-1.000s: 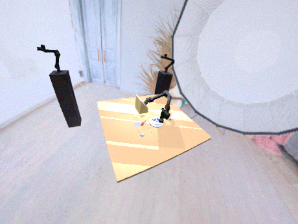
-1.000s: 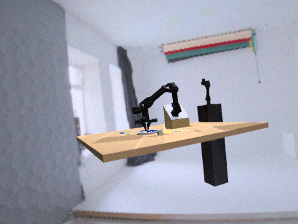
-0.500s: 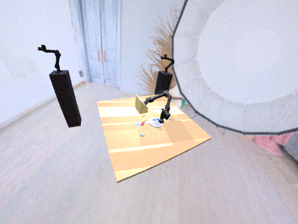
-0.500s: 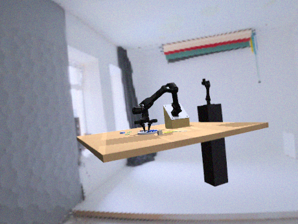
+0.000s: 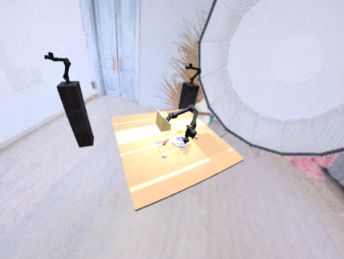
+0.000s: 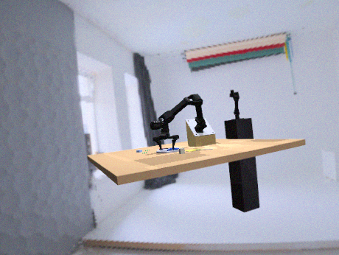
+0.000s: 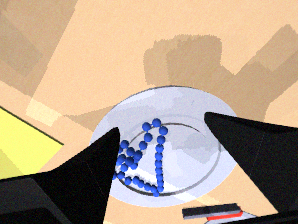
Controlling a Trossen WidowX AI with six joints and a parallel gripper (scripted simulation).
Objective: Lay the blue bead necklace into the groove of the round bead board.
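Now: gripper tip 40 mm past the round bead board, 60 mm to the left of it and 10 mm above it. Also, from my gripper tip: yellow flat piece: 170 mm behind, 100 mm to the left, 20 mm below; red-and-grey object: 60 mm behind, 240 mm to the right, 10 mm below; white cylinder: 40 mm behind, 180 mm to the left.
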